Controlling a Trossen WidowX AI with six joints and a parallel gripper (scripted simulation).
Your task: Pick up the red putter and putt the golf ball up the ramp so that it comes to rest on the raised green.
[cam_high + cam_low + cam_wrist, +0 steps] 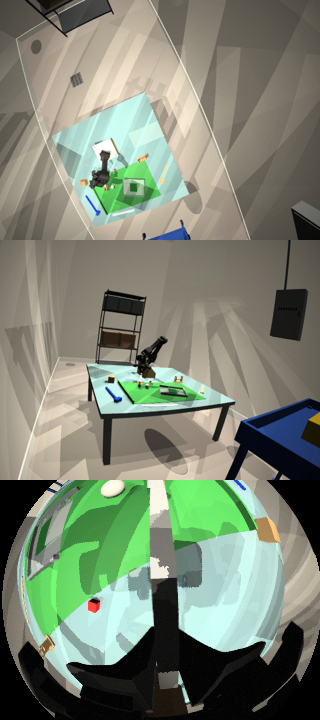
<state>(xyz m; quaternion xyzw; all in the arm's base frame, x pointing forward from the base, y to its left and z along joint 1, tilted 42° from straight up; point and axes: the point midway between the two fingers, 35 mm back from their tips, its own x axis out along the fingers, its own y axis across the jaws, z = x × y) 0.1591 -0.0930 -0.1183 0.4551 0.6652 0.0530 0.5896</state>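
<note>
Right now my gripper tip is 100 mm short of the red putter and 60 mm to the left of it. Round my gripper tip: wooden cube 340 mm to the right, 40 mm below; white golf ball 220 mm ahead, 60 mm to the right, 50 mm below; green mat 310 mm ahead, 70 mm below, 40 mm to the left.
</note>
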